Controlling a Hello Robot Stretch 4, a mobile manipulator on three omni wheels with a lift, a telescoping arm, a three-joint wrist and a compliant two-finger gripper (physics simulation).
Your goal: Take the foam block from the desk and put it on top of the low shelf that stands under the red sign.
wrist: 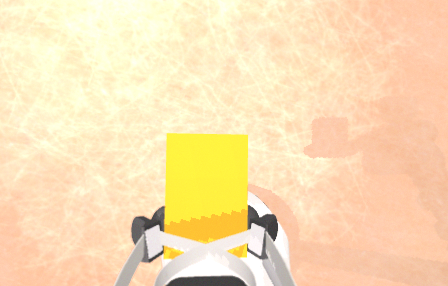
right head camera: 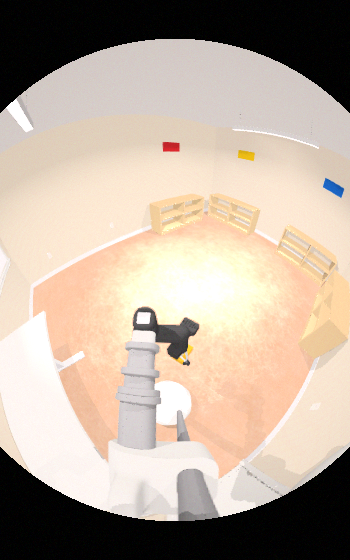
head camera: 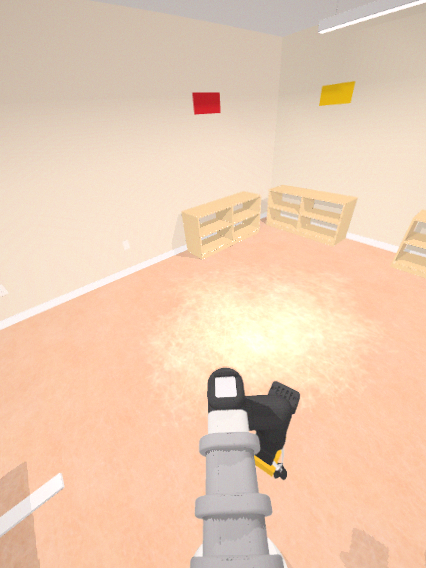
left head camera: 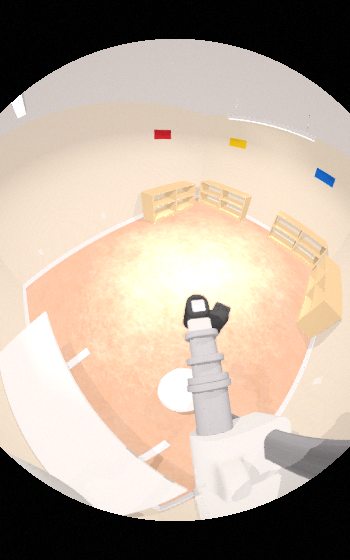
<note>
The pictures show: the gripper, a yellow foam block and a white desk.
The gripper also shows in the wrist view.
</note>
